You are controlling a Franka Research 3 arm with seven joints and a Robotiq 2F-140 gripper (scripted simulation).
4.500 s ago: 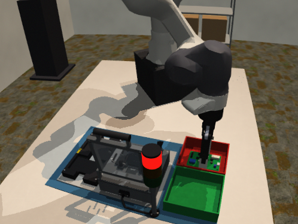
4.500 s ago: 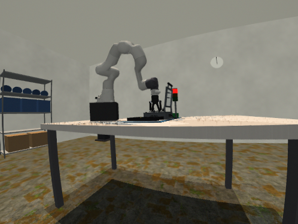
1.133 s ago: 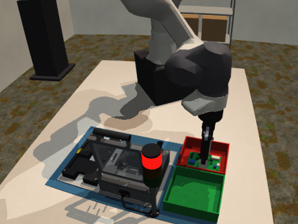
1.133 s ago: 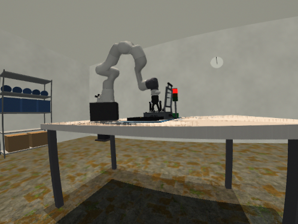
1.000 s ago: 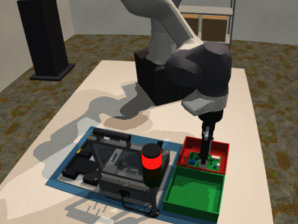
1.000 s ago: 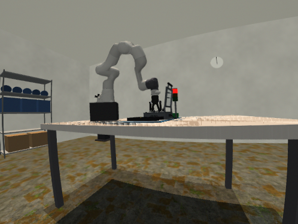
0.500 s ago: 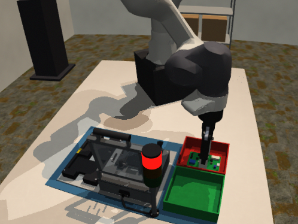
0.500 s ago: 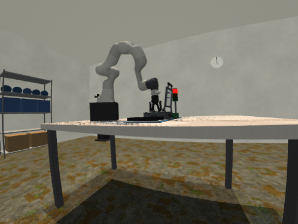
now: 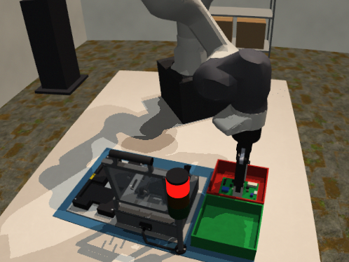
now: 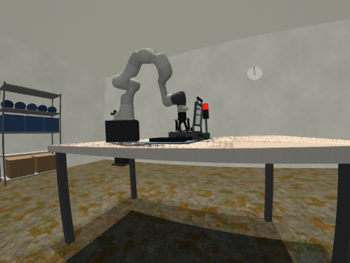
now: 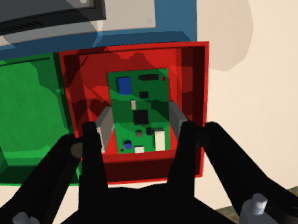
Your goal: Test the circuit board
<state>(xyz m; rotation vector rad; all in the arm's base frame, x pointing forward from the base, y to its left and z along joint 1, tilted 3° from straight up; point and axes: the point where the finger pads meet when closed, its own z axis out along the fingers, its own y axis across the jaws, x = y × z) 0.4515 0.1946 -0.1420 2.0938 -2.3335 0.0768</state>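
My hand is 20 mm above the red bin. The rest, counted from my hand: green bin (150 mm ahead, 20 mm to the right, 20 mm below); then tester plate (210 mm to the right, 90 mm ahead, 40 mm above); then green circuit board (20 mm below).
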